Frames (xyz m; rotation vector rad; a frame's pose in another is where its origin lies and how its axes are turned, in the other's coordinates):
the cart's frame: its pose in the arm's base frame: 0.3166 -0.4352 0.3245 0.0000 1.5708 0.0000
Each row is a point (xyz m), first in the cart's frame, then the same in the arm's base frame.
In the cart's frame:
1: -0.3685 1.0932 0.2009
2: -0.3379 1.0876 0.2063
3: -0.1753 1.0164 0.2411
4: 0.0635 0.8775 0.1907
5: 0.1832 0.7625 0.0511
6: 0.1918 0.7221 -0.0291
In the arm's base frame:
1: 0.5175 0.6580 0.6930
2: 0.5229 0.6524 0.6624
3: 0.5577 0.5812 0.4998
4: 0.5073 0.4423 0.2610
5: 0.3677 0.3273 0.1413
6: 0.2875 0.2869 0.1327

